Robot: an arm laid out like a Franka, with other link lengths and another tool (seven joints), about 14 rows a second.
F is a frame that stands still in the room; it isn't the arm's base.
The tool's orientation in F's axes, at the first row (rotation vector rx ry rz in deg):
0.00 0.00 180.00
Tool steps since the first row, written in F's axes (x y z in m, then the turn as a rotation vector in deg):
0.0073 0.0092 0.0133 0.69 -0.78 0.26
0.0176 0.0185 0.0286 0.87 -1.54 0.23
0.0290 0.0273 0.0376 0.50 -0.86 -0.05
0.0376 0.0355 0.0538 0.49 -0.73 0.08
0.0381 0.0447 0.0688 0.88 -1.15 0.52
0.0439 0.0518 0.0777 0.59 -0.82 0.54
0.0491 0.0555 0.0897 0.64 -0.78 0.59
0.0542 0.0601 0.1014 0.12 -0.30 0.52
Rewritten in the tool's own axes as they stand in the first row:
-0.0073 -0.0092 0.0133 -0.69 0.78 0.26
-0.0176 -0.0185 0.0286 -0.87 1.54 0.23
-0.0290 -0.0273 0.0376 -0.50 0.86 -0.05
-0.0376 -0.0355 0.0538 -0.49 0.73 0.08
-0.0381 -0.0447 0.0688 -0.88 1.15 0.52
-0.0439 -0.0518 0.0777 -0.59 0.82 0.54
-0.0491 -0.0555 0.0897 -0.64 0.78 0.59
-0.0542 -0.0601 0.1014 -0.12 0.30 0.52

